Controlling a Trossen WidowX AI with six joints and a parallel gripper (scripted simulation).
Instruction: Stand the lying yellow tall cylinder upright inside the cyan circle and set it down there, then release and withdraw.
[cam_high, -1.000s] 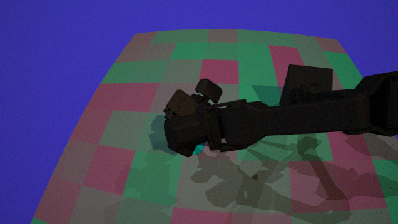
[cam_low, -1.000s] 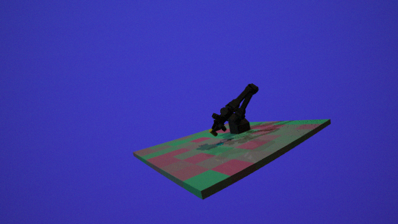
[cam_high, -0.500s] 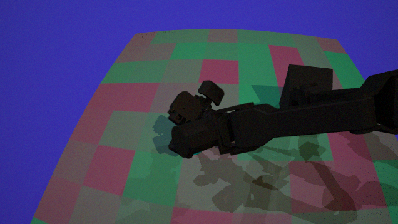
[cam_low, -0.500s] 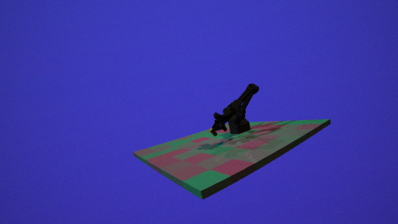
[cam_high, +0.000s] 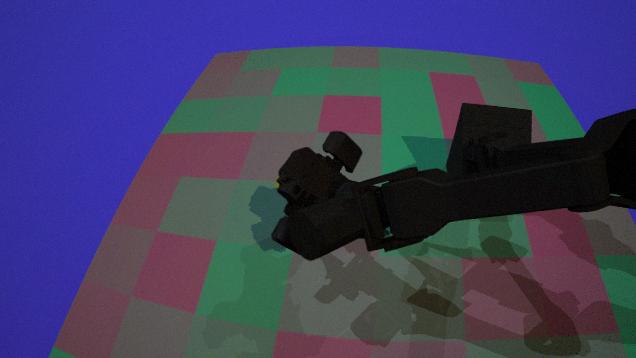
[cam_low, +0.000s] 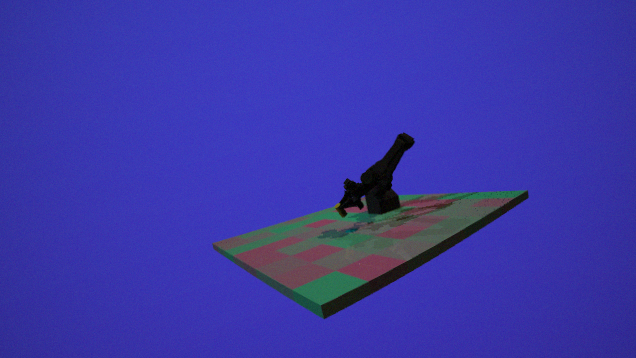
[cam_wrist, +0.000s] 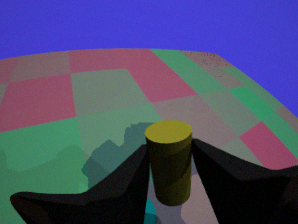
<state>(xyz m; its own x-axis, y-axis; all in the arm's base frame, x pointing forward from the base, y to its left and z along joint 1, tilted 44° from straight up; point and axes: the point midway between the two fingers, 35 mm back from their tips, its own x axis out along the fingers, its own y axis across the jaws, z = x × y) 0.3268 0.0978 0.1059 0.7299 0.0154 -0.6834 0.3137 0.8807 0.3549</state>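
Now: gripper tip 120 mm above the cyan circle, 30 mm past it and 20 mm to the right of it. Round my gripper tip: yellow tall cylinder 20 mm below, 10 mm behind.
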